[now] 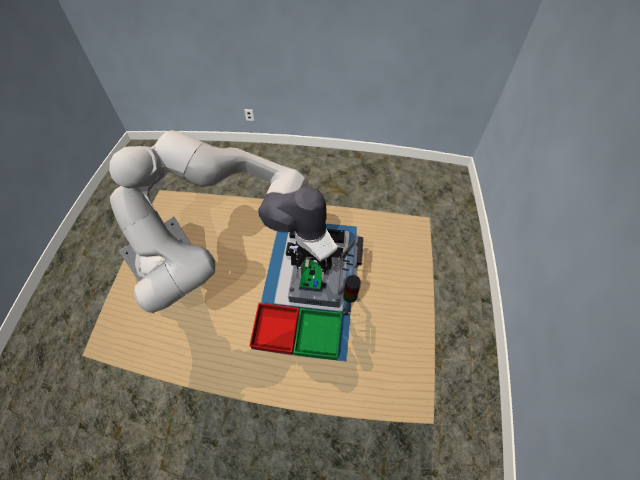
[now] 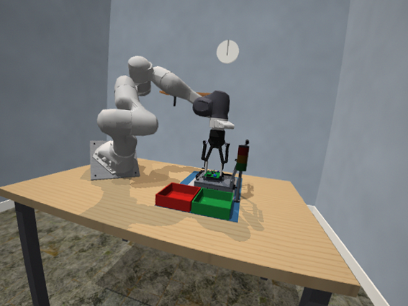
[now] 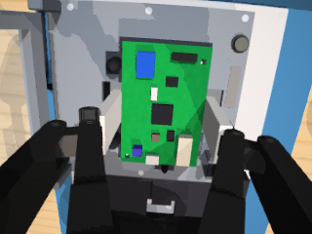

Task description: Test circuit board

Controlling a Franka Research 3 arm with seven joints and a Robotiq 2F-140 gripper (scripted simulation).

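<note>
Right now my hand is 2 cm above the green circuit board. The rest, counted from my hand: tester plate 1 cm ahead, 1 cm to the left, 4 cm below; clear lid 12 cm ahead, 3 cm to the right, 8 cm above; green bin 1 cm behind, 20 cm to the right, 9 cm below.
</note>
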